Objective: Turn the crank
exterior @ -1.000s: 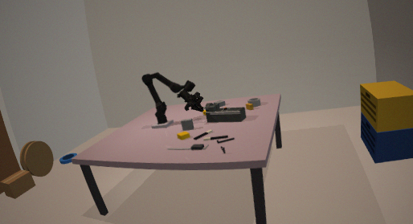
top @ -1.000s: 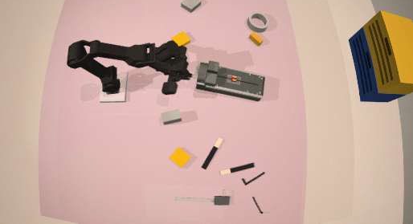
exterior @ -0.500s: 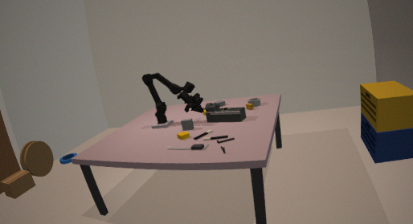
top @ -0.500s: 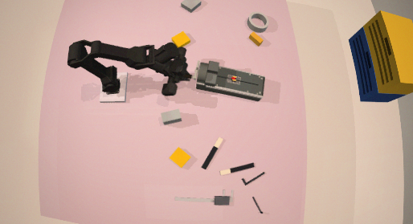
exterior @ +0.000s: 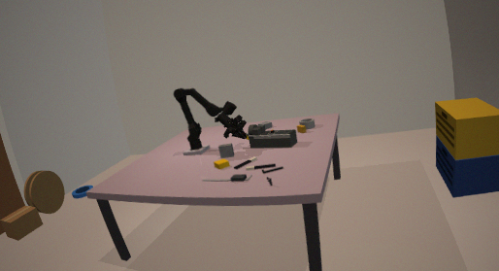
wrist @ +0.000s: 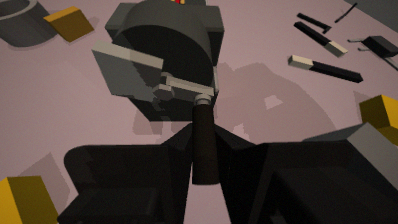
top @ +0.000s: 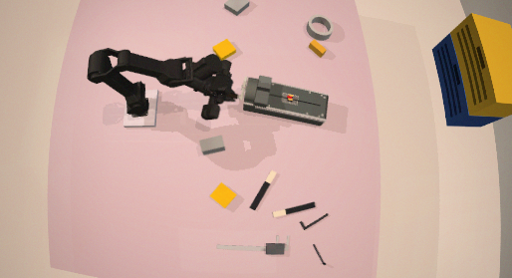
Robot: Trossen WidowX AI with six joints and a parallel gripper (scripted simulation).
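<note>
Right now my gripper tip is 16 cm short of the red pointer, 3 cm below it and 2 cm to the left of it. The rest, counted from my gripper tip: orange block (31 cm ahead, 19 cm to the left, 4 cm below); then dark crank handle (2 cm behind, 2 cm above).
</note>
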